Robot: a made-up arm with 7 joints.
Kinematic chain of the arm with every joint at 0, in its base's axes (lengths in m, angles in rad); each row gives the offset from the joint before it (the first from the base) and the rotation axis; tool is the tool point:
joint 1: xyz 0 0 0 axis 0 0.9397 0.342
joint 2: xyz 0 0 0 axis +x
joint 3: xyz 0 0 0 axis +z
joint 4: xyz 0.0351 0 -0.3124 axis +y
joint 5: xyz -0.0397 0 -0.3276 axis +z
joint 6: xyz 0 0 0 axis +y
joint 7: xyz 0 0 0 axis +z
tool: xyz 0 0 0
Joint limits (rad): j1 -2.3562..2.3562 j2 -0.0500..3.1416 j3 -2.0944..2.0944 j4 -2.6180..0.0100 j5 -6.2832..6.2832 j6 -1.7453..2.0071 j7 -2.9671..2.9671
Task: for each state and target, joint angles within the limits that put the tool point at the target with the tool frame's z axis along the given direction. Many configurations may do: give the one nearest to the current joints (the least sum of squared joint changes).
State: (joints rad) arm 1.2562 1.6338 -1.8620 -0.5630 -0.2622 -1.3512 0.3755
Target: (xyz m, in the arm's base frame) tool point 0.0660 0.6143 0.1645 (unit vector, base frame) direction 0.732 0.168 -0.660
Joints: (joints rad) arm 1.9406 2.2837 -1.3859 -0.4819 -0.5585 -1.4320 0.3755
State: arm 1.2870 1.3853 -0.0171 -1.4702 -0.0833 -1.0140 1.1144
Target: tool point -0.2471 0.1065 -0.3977 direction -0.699 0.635 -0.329
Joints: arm 1.2336 0.8227 -0.5805 -1.6930 -0.1895 -1.6463 1.1144
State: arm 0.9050 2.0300 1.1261 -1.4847 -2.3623 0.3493 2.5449
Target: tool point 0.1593 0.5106 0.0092 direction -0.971 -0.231 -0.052
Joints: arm 1.2195 1.4963 0.9305 -1.4155 -2.4345 0.4085 2.5449
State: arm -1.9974 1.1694 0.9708 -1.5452 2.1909 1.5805 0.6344
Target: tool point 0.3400 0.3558 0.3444 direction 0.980 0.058 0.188
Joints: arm -2.0562 0.7111 1.5003 -0.9735 2.8173 1.8931 0.6344
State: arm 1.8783 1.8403 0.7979 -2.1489 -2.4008 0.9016 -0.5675
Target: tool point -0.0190 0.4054 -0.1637 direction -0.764 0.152 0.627
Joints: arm 2.0847 1.5209 0.7449 -1.8815 -2.3800 0.7395 -0.5675
